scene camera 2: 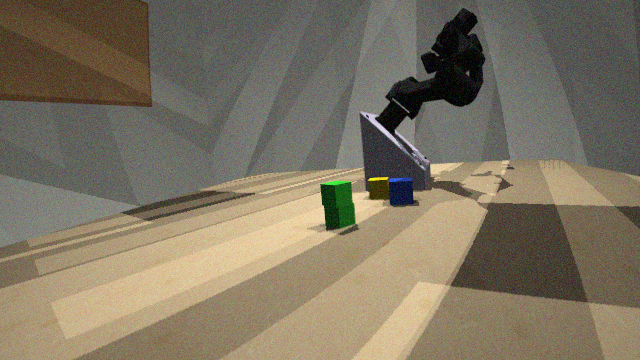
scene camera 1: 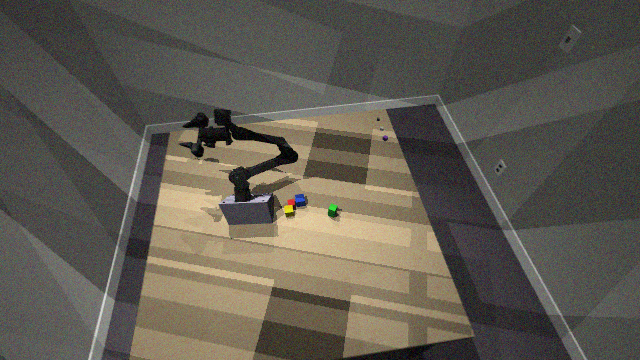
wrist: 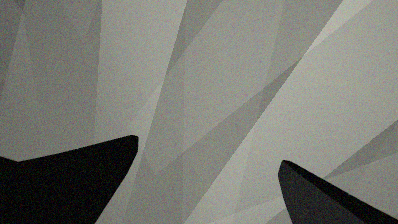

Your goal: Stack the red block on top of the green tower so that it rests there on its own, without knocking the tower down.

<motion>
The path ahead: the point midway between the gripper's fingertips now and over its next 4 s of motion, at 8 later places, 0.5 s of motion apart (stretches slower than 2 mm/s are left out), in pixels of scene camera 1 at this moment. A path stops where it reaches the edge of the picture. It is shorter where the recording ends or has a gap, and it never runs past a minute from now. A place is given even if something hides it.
My gripper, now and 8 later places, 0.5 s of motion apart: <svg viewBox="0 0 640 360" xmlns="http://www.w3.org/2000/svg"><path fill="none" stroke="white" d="M181 135L172 145L177 162L207 180L247 192L279 199L293 199L291 196L291 196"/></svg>
</motion>
